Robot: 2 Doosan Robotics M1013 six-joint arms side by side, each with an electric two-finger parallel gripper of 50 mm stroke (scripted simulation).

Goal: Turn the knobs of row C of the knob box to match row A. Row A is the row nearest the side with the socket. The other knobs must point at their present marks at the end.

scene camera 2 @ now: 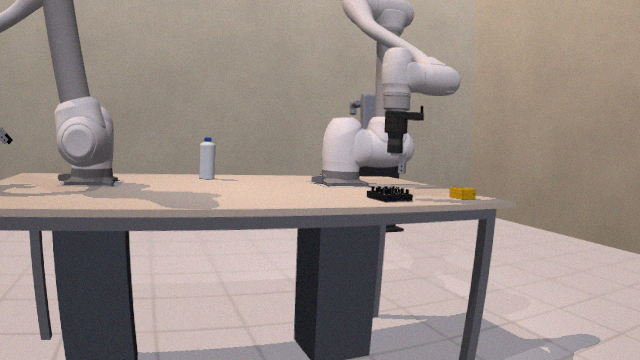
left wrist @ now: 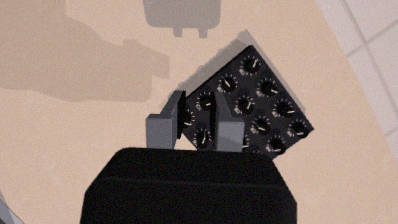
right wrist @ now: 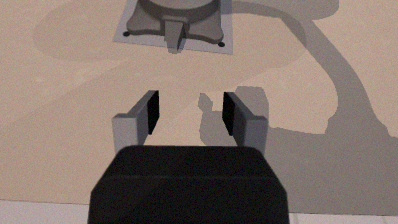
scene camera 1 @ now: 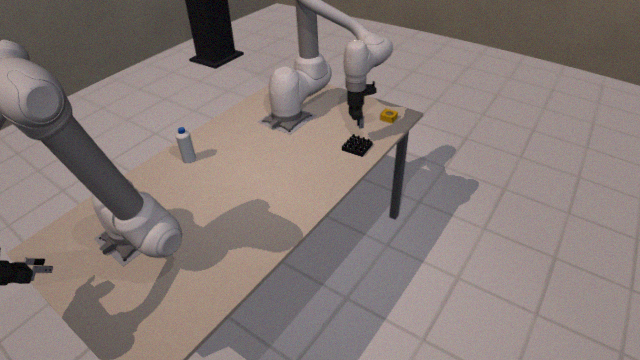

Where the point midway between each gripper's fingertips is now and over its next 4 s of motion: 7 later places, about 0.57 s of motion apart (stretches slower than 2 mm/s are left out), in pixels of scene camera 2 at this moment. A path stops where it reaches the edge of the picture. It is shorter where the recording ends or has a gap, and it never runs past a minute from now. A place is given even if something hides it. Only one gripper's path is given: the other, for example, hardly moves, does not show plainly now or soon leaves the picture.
My left gripper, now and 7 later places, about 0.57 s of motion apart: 401, 173; 398, 172; 398, 174; 398, 179; 397, 184; 397, 186; 397, 188; 397, 177
